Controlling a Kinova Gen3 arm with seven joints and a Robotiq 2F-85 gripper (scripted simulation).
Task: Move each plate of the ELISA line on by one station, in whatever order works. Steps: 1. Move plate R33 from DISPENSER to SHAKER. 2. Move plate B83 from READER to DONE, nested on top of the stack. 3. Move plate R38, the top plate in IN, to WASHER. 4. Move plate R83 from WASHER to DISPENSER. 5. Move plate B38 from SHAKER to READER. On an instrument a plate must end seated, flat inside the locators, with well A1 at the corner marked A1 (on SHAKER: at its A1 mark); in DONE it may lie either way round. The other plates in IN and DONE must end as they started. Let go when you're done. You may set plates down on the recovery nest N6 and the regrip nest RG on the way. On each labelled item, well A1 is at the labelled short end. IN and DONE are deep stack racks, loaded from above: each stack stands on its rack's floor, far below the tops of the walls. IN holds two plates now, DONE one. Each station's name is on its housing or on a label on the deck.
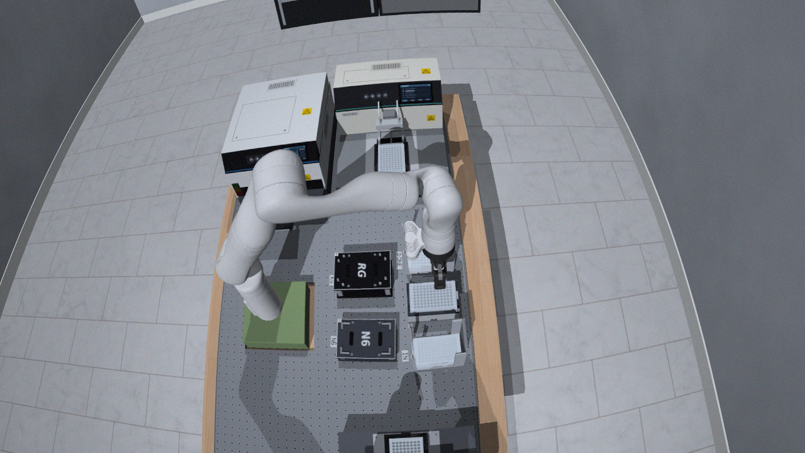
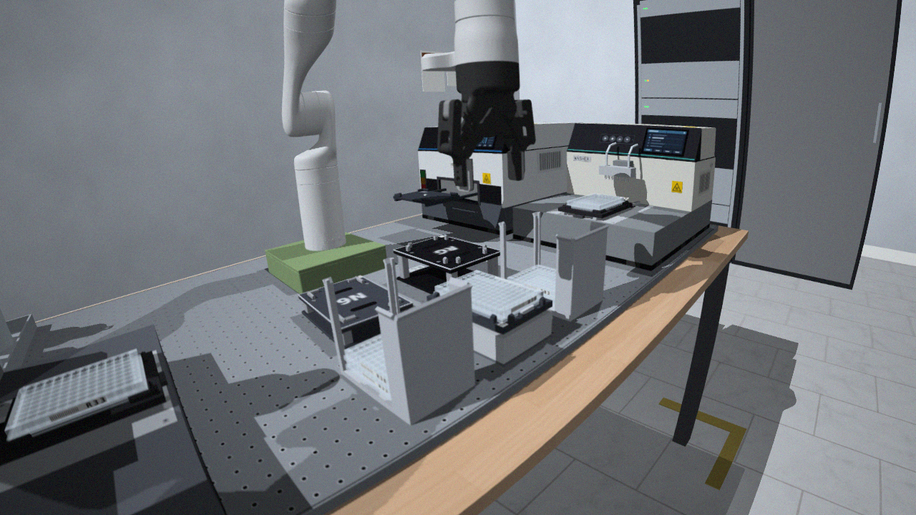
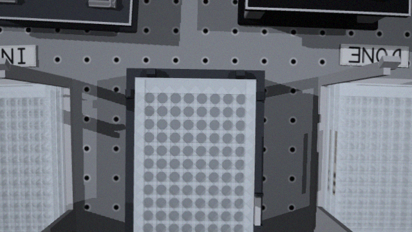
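Right now the plate B38 is 1 cm behind my hand and 15 cm below it. The rest, counted from my hand: RG nest: 21 cm behind, 9 cm to the left, 16 cm below; then plate R38: 15 cm to the right, 19 cm below; then plate B83: 2 cm behind, 15 cm to the left, 19 cm below.
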